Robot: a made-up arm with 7 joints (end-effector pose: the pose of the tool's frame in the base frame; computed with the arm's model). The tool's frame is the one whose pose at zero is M.
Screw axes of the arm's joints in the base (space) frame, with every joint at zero. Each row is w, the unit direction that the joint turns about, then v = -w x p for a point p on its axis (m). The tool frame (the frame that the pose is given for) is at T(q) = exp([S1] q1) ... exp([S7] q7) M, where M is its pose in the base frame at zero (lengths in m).
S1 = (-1, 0, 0, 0.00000, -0.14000, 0.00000)
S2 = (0, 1, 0, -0.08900, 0.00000, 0.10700)
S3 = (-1, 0, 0, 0.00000, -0.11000, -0.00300)
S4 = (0, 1, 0, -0.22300, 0.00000, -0.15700)
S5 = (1, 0, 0, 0.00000, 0.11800, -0.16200)
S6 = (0, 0, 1, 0.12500, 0.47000, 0.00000)
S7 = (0, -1, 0, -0.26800, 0.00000, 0.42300)
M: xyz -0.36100 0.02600 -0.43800 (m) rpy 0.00 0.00 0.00 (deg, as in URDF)
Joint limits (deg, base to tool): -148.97..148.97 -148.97..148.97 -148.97..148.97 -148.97..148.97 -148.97..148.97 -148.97..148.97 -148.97..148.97
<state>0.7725 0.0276 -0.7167 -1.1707 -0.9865 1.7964 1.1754</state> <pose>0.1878 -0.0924 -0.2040 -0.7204 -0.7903 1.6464</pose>
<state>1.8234 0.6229 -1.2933 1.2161 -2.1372 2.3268 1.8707</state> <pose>-0.2975 0.3279 0.5279 1.1587 1.3862 0.0438</pose>
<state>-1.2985 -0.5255 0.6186 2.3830 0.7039 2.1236 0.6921</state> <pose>-0.1919 0.2781 0.9400 2.7081 -0.2204 -0.1988</pose>
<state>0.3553 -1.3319 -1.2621 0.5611 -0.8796 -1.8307 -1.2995</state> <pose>0.0613 -0.2818 -0.7263 0.9155 0.3863 -0.3793</pose>
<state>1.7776 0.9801 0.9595 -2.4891 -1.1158 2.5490 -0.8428</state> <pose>0.5420 0.0665 0.0905 1.5047 -0.4688 -0.1333</pose>
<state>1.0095 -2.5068 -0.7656 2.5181 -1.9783 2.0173 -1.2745</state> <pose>0.1798 -0.1181 0.3566 0.9419 -0.9677 0.9474</pose>
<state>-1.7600 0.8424 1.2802 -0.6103 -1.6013 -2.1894 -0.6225</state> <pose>0.0143 -0.4986 -0.2710 0.9283 -0.8705 -1.4685</pose>
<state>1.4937 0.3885 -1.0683 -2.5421 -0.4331 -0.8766 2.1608</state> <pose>0.1944 -0.1326 0.3203 0.2076 1.4296 0.3860</pose>
